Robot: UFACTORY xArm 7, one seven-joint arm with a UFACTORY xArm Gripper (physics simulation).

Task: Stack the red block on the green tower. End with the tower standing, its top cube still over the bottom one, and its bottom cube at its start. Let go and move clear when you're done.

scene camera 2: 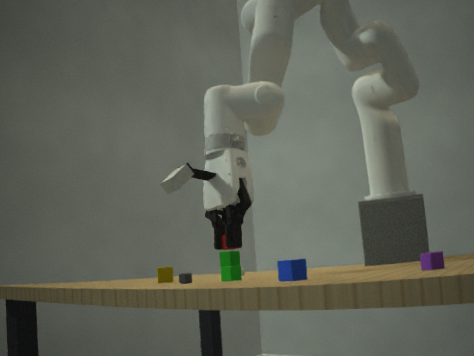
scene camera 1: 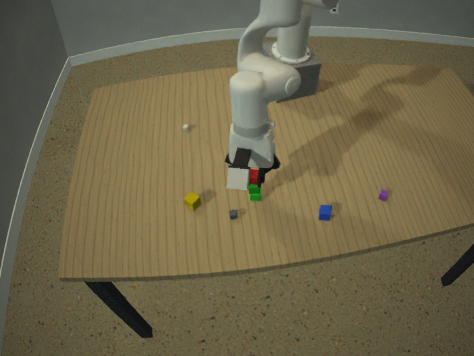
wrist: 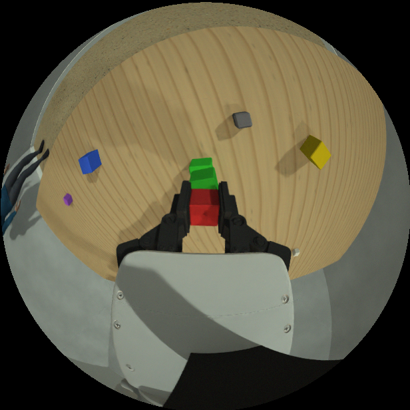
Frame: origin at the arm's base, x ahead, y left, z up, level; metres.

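Seen in the pictures: gripper, fingertip midpoint: (scene camera 2: pixel 228 248) (scene camera 1: pixel 253 182); arm's base at its link origin: (scene camera 2: pixel 390 197) (scene camera 1: pixel 290 52).
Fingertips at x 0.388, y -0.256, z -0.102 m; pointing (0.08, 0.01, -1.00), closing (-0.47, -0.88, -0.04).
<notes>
Offsets run from my fingertips to a thing's middle.
The red block {dy +0.003, dx -0.007, dz +0.012 m} (scene camera 1: pixel 254 176) (scene camera 2: pixel 227 242) (wrist: pixel 204 207) is between the fingers of my gripper (scene camera 1: pixel 255 181) (scene camera 2: pixel 228 245) (wrist: pixel 204 192), which is shut on it. The green tower is two cubes, a top cube {dy +0.001, dx -0.001, dz -0.018 m} (scene camera 1: pixel 254 189) (scene camera 2: pixel 230 258) (wrist: pixel 203 178) on a bottom cube {dy +0.005, dx +0.004, dz -0.044 m} (scene camera 1: pixel 255 197) (scene camera 2: pixel 231 273) (wrist: pixel 201 164), and it stands upright. In scene camera 2 the red block is a little above the top cube, with a thin gap between them. How well it is centred over the tower is hard to tell, as the fingers hide part of it.
A grey cube {dy -0.065, dx +0.043, dz -0.048 m} (scene camera 1: pixel 233 214) (scene camera 2: pixel 185 278) (wrist: pixel 242 120) and a yellow cube {dy -0.153, dx -0.022, dz -0.042 m} (scene camera 1: pixel 192 200) (scene camera 2: pixel 165 274) (wrist: pixel 316 152) lie to one side of the tower. A blue cube {dy +0.152, dx +0.115, dz -0.043 m} (scene camera 1: pixel 325 212) (scene camera 2: pixel 292 270) (wrist: pixel 90 162) and a purple cube {dy +0.340, dx +0.119, dz -0.046 m} (scene camera 1: pixel 383 195) (scene camera 2: pixel 432 260) (wrist: pixel 68 199) lie to the other. A small white cube {dy -0.116, dx -0.296, dz -0.048 m} (scene camera 1: pixel 186 128) (wrist: pixel 296 252) lies farther off.
</notes>
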